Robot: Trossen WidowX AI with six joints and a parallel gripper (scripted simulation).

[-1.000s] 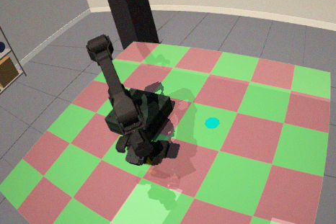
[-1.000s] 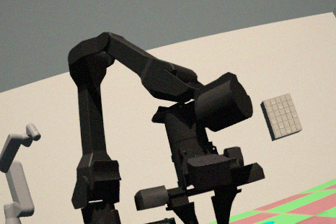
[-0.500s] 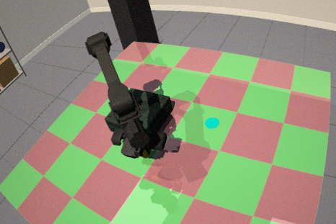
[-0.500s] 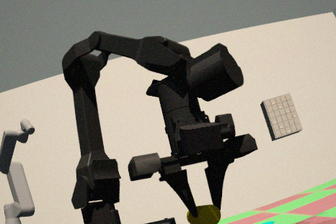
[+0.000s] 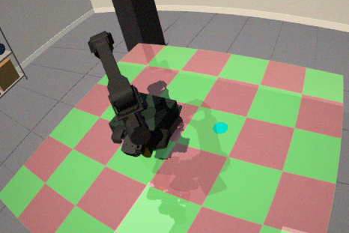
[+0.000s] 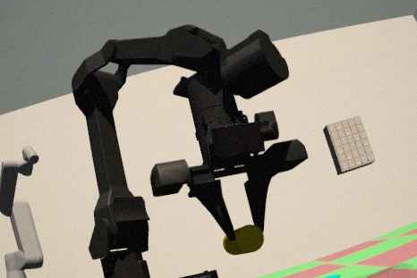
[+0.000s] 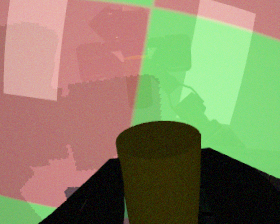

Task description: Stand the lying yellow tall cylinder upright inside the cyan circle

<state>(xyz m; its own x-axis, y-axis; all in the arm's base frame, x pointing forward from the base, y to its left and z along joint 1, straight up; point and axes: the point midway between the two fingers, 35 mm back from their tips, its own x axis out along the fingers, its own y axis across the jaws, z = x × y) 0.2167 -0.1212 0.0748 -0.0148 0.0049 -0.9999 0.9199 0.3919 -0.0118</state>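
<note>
My gripper tip is 2 cm to the right of the yellow cylinder and 1 cm past it. Also, from my gripper tip: cyan circle: 29 cm to the left, 12 cm below, 10 cm ahead.
</note>
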